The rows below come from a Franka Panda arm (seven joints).
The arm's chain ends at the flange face. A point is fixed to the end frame.
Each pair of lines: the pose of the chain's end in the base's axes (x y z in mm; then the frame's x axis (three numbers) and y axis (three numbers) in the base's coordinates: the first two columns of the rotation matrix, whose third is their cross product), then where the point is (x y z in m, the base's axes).
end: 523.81 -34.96 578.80 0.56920 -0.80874 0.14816 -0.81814 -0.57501 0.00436
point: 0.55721 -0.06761 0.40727
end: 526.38 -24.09 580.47 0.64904 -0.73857 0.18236 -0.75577 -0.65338 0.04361
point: 0.56173 -0.06209 0.41044
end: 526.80 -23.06 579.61 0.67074 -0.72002 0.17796 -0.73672 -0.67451 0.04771
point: 0.56218 -0.05996 0.40935
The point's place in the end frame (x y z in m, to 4 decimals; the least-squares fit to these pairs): 0.0200 -0.0093 0.1764
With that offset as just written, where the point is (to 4 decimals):
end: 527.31 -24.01 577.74 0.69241 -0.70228 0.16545 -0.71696 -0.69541 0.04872
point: 0.5621 -0.0585 0.4068
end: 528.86 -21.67 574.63 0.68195 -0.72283 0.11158 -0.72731 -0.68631 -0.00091
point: 0.5629 -0.0439 0.4016
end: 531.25 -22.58 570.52 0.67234 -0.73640 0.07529 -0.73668 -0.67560 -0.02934
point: 0.5643 -0.0373 0.3965
